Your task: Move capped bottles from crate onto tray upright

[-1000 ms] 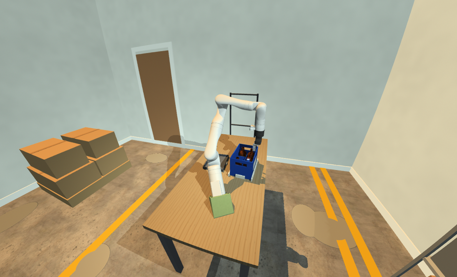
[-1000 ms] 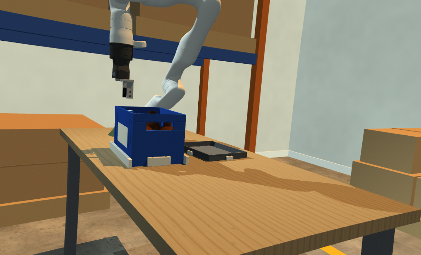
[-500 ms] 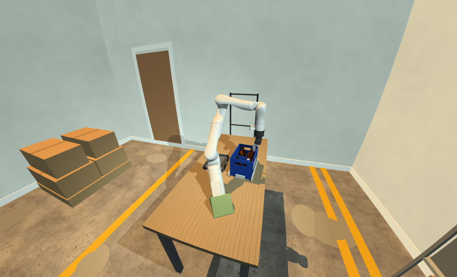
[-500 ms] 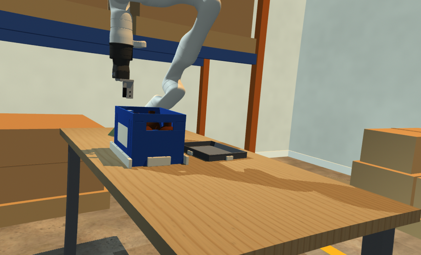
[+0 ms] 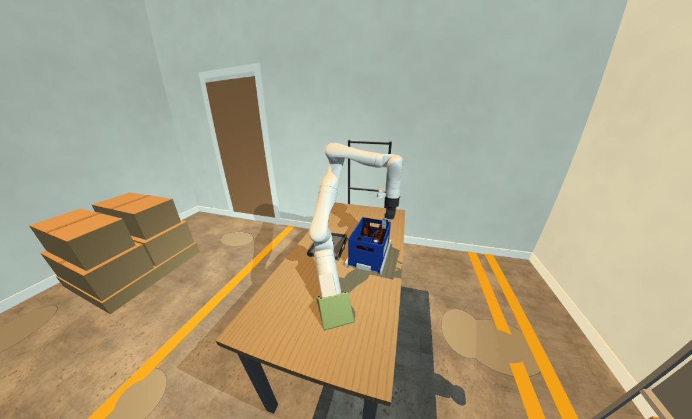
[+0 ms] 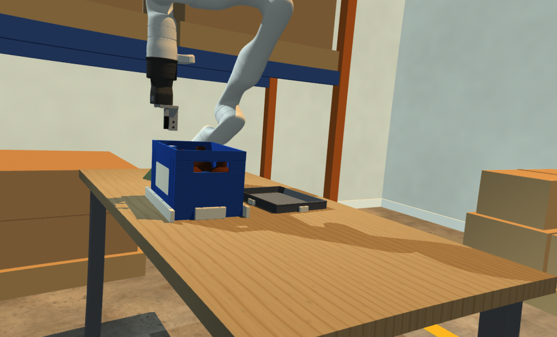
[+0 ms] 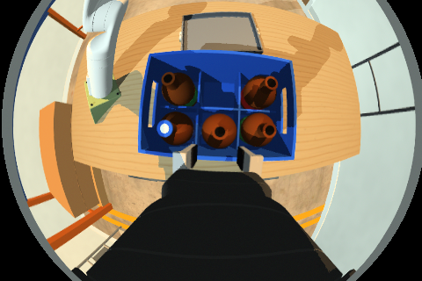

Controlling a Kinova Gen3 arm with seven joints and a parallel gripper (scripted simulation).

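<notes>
The brown capped bottle is 90 mm behind my hand, 40 mm to the left of it and 150 mm below it. From my hand the other things lie so: dark tray: 50 mm ahead, 350 mm to the left, 220 mm below; then blue crate: 10 mm ahead, 70 mm to the left, 150 mm below.
</notes>
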